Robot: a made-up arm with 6 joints. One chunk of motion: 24 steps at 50 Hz.
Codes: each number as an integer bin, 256 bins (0 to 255) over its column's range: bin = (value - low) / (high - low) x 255, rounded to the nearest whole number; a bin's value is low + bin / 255 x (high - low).
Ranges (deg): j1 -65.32..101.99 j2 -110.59..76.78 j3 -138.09..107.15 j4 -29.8..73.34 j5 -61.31..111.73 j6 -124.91..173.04
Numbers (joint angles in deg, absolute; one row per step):
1: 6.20 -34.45 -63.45 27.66 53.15 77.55
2: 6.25 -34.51 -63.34 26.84 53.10 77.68
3: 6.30 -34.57 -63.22 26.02 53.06 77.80
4: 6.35 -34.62 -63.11 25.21 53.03 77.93
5: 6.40 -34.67 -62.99 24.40 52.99 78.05
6: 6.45 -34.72 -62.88 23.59 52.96 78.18
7: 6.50 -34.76 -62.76 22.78 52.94 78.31
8: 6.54 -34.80 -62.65 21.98 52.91 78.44
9: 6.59 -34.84 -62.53 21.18 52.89 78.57
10: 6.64 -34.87 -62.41 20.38 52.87 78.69
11: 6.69 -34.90 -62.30 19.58 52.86 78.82
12: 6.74 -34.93 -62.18 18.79 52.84 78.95
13: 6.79 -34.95 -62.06 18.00 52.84 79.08
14: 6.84 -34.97 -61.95 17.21 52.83 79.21
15: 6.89 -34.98 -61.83 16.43 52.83 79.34
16: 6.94 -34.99 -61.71 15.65 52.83 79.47
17: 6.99 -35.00 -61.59 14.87 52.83 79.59
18: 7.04 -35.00 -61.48 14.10 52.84 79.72
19: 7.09 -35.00 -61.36 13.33 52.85 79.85
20: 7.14 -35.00 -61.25 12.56 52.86 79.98
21: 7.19 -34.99 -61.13 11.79 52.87 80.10
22: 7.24 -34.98 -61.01 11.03 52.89 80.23
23: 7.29 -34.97 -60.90 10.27 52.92 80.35
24: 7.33 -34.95 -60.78 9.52 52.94 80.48
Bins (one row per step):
1: 109 104 78 142 169 173
2: 109 104 78 140 169 173
3: 109 103 78 138 169 173
4: 109 103 78 136 168 174
5: 109 103 78 134 168 174
6: 109 103 78 132 168 174
7: 109 103 78 130 168 174
8: 110 103 78 128 168 174
9: 110 103 79 126 168 174
10: 110 103 79 124 168 174
11: 110 103 79 122 168 174
12: 110 103 79 120 168 174
13: 110 103 79 118 168 175
14: 110 103 79 116 168 175
15: 110 103 79 114 168 175
16: 110 103 79 112 168 175
17: 110 103 80 110 168 175
18: 110 103 80 109 168 175
19: 110 103 80 107 168 175
20: 110 103 80 105 168 175
21: 111 103 80 103 168 175
22: 111 103 80 101 168 176
23: 111 103 80 99 168 176
24: 111 103 80 97 168 176

